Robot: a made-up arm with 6 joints. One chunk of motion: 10 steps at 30 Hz.
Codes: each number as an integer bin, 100 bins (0 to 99) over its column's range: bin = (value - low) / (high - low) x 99, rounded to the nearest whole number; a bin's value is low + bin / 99 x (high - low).
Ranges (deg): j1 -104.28..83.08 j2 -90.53..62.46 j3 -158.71..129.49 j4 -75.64..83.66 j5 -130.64..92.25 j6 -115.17..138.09
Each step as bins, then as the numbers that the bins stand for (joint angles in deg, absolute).
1 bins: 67 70 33 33 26 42
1 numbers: 22.52 17.64 -62.64 -22.54 -72.10 -7.73
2 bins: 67 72 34 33 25 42
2 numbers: 22.52 20.74 -59.73 -22.54 -74.35 -7.73
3 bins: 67 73 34 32 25 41
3 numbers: 22.52 22.28 -59.73 -24.15 -74.35 -10.28
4 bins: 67 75 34 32 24 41
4 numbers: 22.52 25.37 -59.73 -24.15 -76.61 -10.28
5 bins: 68 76 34 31 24 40
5 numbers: 24.41 26.92 -59.73 -25.76 -76.61 -12.84
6 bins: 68 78 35 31 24 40
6 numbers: 24.41 30.01 -56.82 -25.76 -76.61 -12.84
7 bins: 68 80 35 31 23 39
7 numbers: 24.41 33.10 -56.82 -25.76 -78.86 -15.40
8 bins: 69 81 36 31 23 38
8 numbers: 26.30 34.64 -53.91 -25.76 -78.86 -17.96
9 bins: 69 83 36 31 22 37
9 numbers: 26.30 37.73 -53.91 -25.76 -81.11 -20.52
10 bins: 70 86 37 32 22 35
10 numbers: 28.20 42.37 -51.00 -24.15 -81.11 -25.63
